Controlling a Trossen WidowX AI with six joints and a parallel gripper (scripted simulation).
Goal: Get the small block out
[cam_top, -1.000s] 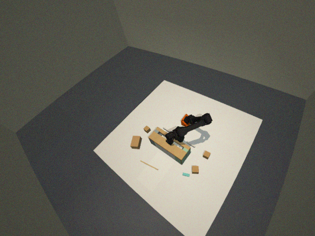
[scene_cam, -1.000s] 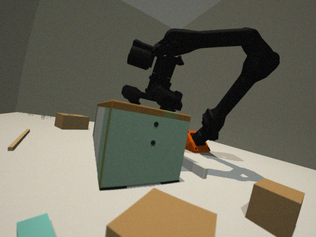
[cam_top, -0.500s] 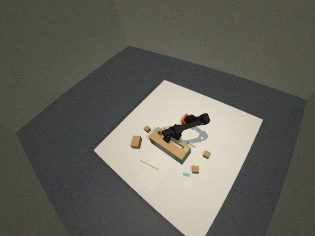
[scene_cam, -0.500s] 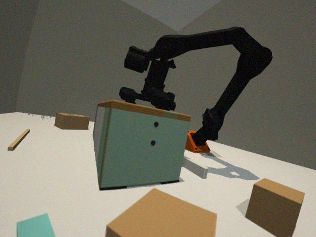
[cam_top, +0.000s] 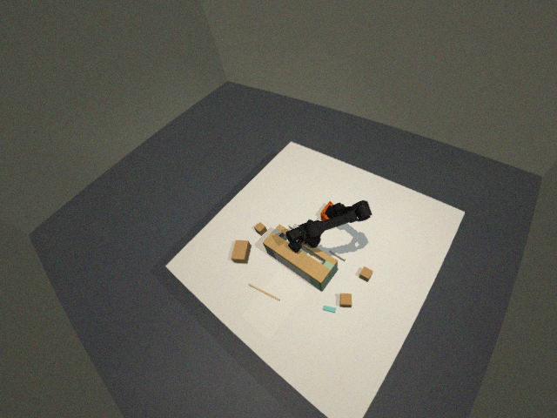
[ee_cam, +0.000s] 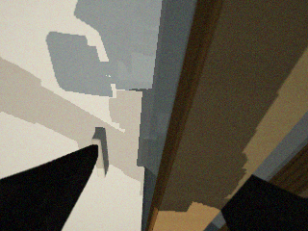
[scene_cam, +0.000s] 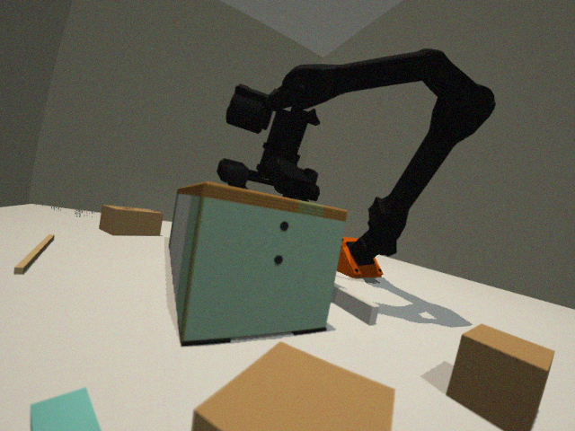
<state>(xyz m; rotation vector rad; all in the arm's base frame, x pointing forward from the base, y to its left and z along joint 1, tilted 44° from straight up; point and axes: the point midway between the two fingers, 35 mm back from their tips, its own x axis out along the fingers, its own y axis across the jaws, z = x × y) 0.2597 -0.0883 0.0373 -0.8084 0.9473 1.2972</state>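
My gripper tip is 5 cm short of the tan block and 3 cm to the left of it. From my gripper tip the other things lie so: thin wooden stick: 33 cm ahead, 4 cm to the right, 8 cm below; teal tile: 23 cm ahead, 30 cm to the left, 8 cm below; long box: 4 cm ahead, 4 cm to the left, 3 cm below.
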